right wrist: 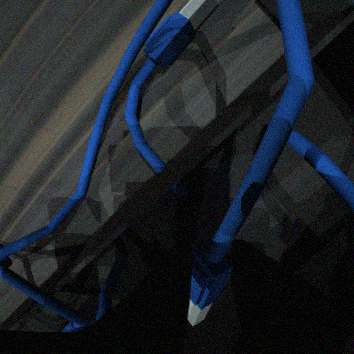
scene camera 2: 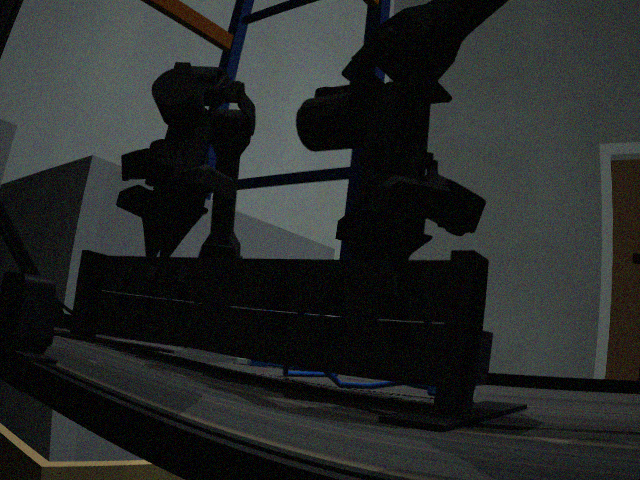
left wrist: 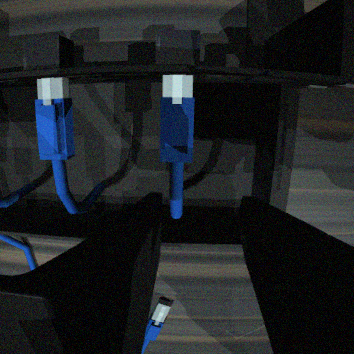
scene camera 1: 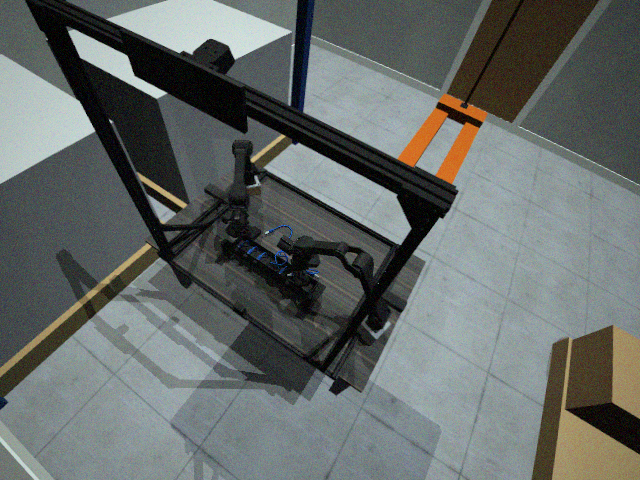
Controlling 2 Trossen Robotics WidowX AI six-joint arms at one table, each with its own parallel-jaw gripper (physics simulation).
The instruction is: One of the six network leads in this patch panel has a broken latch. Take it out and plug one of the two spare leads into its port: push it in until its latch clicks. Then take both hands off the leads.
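Pixels of known places: left gripper, fingertip midpoint: [left wrist: 200,206] [scene camera 1: 242,238]; right gripper, fingertip midpoint: [right wrist: 209,250] [scene camera 1: 297,273]; left arm's base at its link origin: [scene camera 1: 249,180]; right arm's base at its link origin: [scene camera 1: 375,322].
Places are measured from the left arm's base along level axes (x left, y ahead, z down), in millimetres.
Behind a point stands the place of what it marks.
Observation:
The black patch panel [scene camera 1: 263,267] @[x -83, y 546, z -4 mm] [scene camera 2: 270,305] @[x -39, y 609, z 0 mm] [left wrist: 218,71] @[x -176, y 412, z -39 mm] stands across the dark wooden table. In the left wrist view two blue leads [left wrist: 54,130] @[x -121, y 452, z -26 mm] [left wrist: 176,130] @[x -150, y 411, z -26 mm] with white tips sit plugged into it. My left gripper [scene camera 1: 239,230] @[x -137, y 390, z -45 mm] [scene camera 2: 156,243] @[x -137, y 390, z -45 mm] [left wrist: 200,206] @[x -137, y 390, z -45 mm] is open and empty, just in front of these ports. My right gripper [scene camera 1: 292,259] [scene camera 2: 385,245] [right wrist: 209,250] @[x 51, y 624, z -3 mm] is shut on the plug of a blue lead [right wrist: 205,284] @[x 42, y 622, z -11 mm], whose white tip shows between the fingers and whose cable [right wrist: 277,133] @[x 93, y 645, z -23 mm] trails away. A spare lead [scene camera 1: 280,230] @[x 69, y 306, z 65 mm] [left wrist: 158,316] @[x 3, y 322, z 58 mm] lies on the table.
A black gantry frame [scene camera 1: 347,152] @[x -65, y 928, z -971 mm] with posts [scene camera 1: 385,281] @[x 14, y 1039, z -746 mm] surrounds the table [scene camera 1: 347,238] @[x 395, y 479, z 69 mm]. Several blue cables [right wrist: 102,119] @[x 99, y 575, z 56 mm] loop over the table behind the panel, and another blue plug [right wrist: 168,33] @[x 136, y 618, z 53 mm] lies among them.

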